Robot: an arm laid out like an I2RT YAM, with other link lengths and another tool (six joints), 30 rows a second.
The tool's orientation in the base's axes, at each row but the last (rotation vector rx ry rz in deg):
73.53, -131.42, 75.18
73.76, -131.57, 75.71
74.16, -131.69, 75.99
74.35, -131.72, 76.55
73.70, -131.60, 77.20
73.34, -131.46, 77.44
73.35, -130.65, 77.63
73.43, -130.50, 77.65
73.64, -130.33, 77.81
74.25, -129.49, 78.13
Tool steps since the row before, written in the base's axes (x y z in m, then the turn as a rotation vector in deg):
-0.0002, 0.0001, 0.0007, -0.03, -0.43, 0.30
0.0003, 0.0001, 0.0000, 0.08, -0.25, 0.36
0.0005, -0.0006, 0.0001, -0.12, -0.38, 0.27
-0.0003, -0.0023, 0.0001, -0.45, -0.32, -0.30
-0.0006, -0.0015, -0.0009, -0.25, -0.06, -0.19
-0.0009, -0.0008, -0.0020, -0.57, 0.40, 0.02
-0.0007, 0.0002, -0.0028, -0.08, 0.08, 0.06
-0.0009, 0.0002, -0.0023, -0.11, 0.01, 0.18
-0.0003, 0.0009, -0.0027, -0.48, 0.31, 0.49
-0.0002, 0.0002, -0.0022, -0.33, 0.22, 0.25
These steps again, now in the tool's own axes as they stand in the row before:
0.0004, -0.0002, -0.0005, 0.43, -0.26, 0.15
-0.0002, -0.0002, 0.0000, 0.29, -0.34, 0.00
0.0001, -0.0006, 0.0005, 0.44, -0.16, 0.11
0.0016, -0.0003, 0.0017, 0.30, 0.46, 0.31
0.0008, 0.0007, 0.0015, 0.09, 0.29, 0.09
-0.0001, 0.0018, 0.0015, 0.13, 0.50, -0.47
-0.0012, 0.0023, 0.0012, 0.04, 0.04, -0.12
-0.0008, 0.0021, 0.0009, 0.16, -0.03, -0.14
-0.0018, 0.0021, 0.0007, 0.38, 0.12, -0.64
-0.0012, 0.0015, 0.0010, 0.21, 0.14, -0.40

